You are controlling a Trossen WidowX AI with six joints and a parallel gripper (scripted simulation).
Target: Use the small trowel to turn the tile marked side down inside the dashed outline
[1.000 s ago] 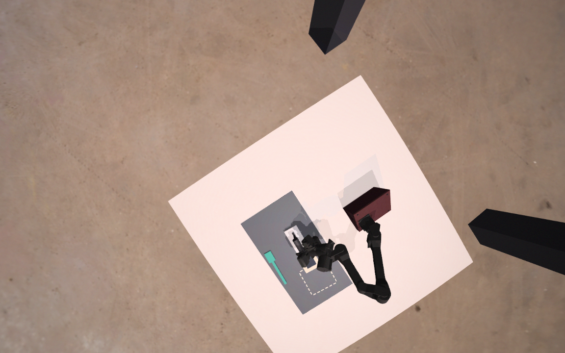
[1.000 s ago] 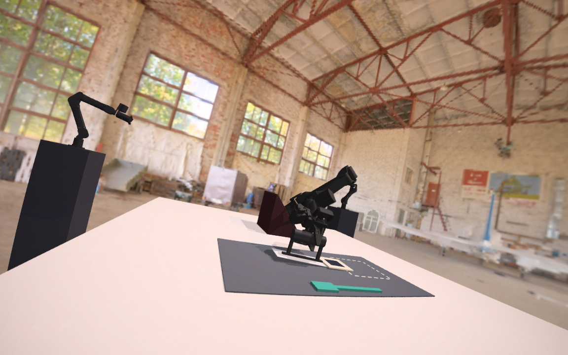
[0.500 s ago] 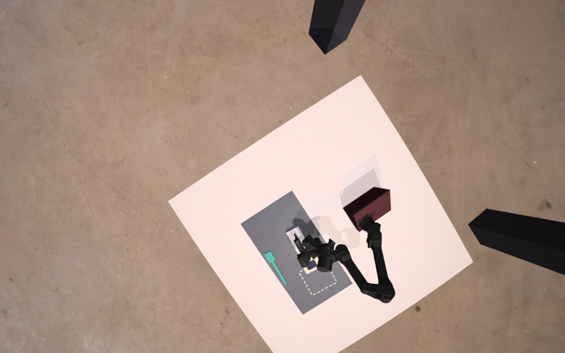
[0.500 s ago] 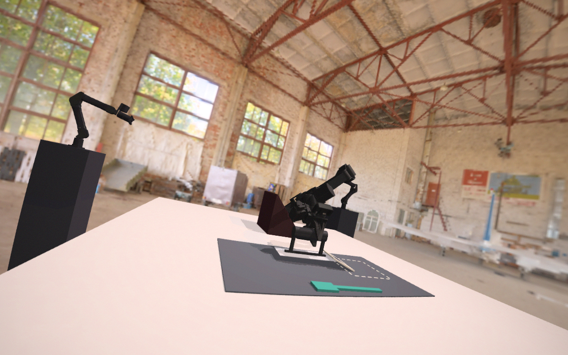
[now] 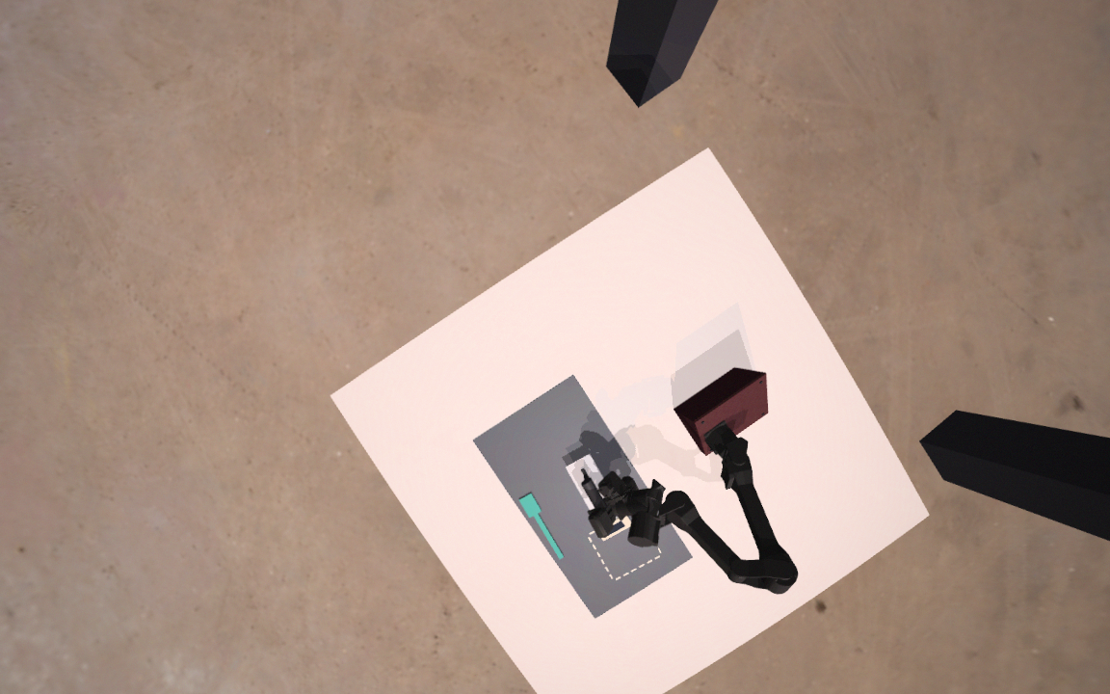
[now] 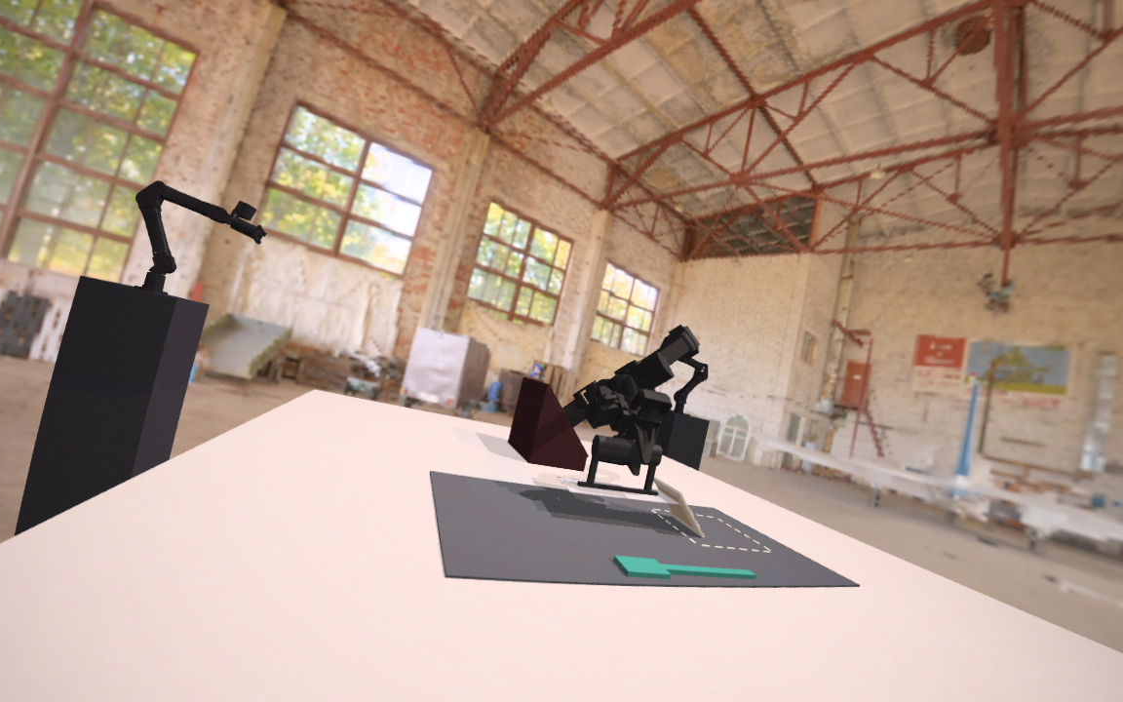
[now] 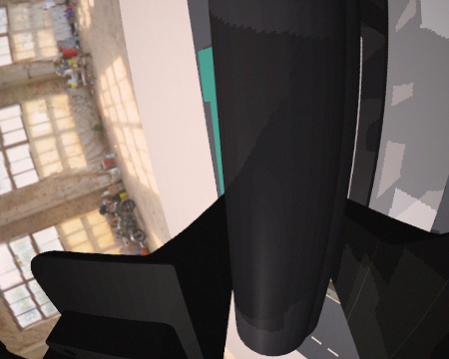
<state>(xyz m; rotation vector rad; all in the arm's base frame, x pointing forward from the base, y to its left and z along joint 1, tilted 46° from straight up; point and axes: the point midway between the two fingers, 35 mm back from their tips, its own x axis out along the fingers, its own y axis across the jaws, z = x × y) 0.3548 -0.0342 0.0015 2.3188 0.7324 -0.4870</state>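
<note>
Now: gripper tip 100 mm to the right of the cream tile, 60 mm above it and 10 mm past it. Also, from my gripper tip: trowel 30 mm behind, 10 mm to the left, 10 mm below; then teal flat piece 160 mm ahead, 90 mm below, 30 mm to the right; then grey mat 110 mm below, 20 mm ahead.
</note>
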